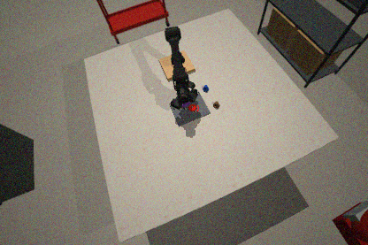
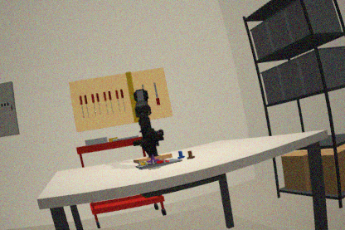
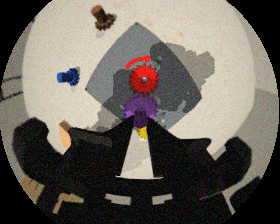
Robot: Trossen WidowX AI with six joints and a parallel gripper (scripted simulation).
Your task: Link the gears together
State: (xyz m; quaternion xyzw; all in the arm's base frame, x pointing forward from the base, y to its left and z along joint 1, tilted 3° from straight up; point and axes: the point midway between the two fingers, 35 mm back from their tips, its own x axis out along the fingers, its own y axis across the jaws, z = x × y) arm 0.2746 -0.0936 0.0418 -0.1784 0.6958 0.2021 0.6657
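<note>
The purple gear lies 10 mm below my gripper tip. Round my gripper tip: red gear (50 mm ahead, 30 mm to the left, 30 mm below); blue gear (30 mm behind, 170 mm to the left, 30 mm below); yellow gear (30 mm behind, 50 mm to the right, 30 mm below).
</note>
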